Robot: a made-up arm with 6 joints. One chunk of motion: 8 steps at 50 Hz.
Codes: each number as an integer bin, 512 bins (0 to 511) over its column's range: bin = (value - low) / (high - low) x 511, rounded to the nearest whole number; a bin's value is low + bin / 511 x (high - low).
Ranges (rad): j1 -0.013..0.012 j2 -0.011..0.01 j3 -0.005..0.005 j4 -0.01..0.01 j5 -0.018..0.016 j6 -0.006..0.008
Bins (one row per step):
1: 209 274 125 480 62 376
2: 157 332 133 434 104 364
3: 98 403 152 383 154 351
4: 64 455 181 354 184 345
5: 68 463 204 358 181 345
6: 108 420 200 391 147 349
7: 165 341 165 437 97 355
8: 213 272 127 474 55 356
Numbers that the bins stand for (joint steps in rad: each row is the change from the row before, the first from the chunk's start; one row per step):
1: -0.00277 0.00026 -0.00255 0.00879 -0.01387 0.00430
2: -0.00532 0.00264 -0.00240 0.00699 -0.01108 0.00397
3: -0.00821 0.00556 -0.00203 0.00499 -0.00775 0.00362
4: -0.00987 0.00770 -0.00146 0.00386 -0.00576 0.00345
5: -0.00967 0.00803 -0.00101 0.00401 -0.00596 0.00345
6: -0.00772 0.00626 -0.00109 0.00530 -0.00822 0.00356
7: -0.00493 0.00301 -0.00177 0.00710 -0.01155 0.00373
8: -0.00258 0.00018 -0.00251 0.00855 -0.01434 0.00375

